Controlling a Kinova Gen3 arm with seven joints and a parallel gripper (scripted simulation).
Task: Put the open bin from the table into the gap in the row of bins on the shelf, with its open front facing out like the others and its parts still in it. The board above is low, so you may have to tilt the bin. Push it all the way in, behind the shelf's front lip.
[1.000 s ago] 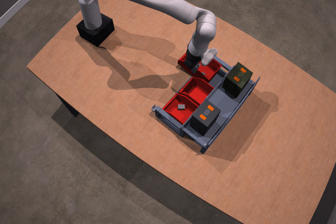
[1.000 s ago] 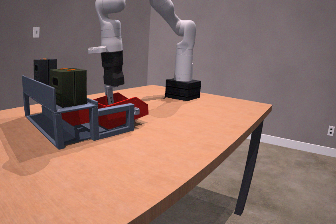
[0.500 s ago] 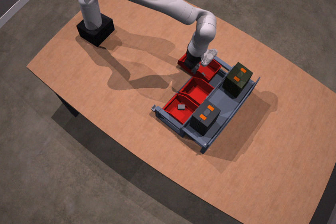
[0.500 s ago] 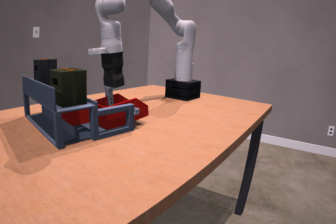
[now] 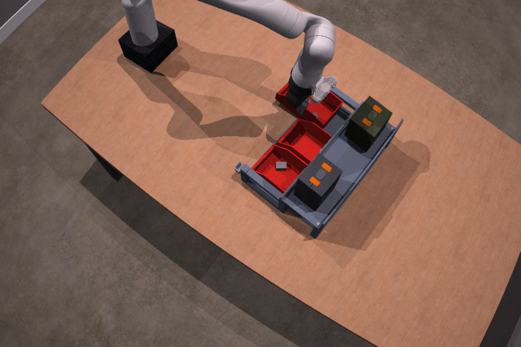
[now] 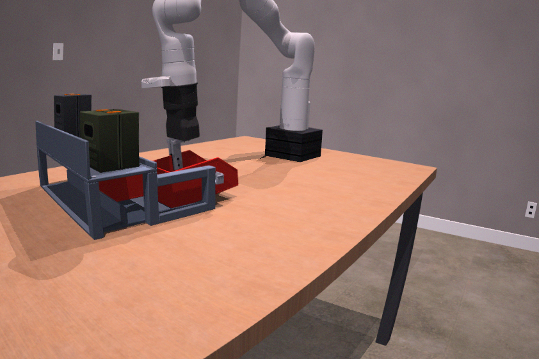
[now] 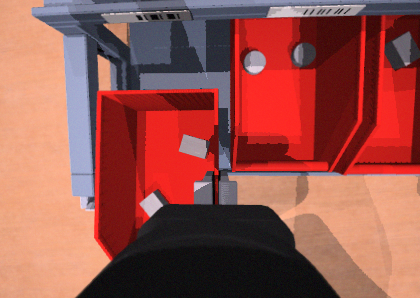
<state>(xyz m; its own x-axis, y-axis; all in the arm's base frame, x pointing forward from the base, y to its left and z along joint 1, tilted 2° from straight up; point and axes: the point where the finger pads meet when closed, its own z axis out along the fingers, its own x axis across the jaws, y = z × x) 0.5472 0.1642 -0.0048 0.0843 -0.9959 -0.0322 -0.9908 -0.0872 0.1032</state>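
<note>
Right now the shelf lip is 70 mm to the right of my hand and 70 mm below it. From my hand the other things lie so: black box (200 mm ahead, 170 mm to the right, 90 mm above); then green box (180 mm ahead, 70 mm above, 60 mm to the left).
</note>
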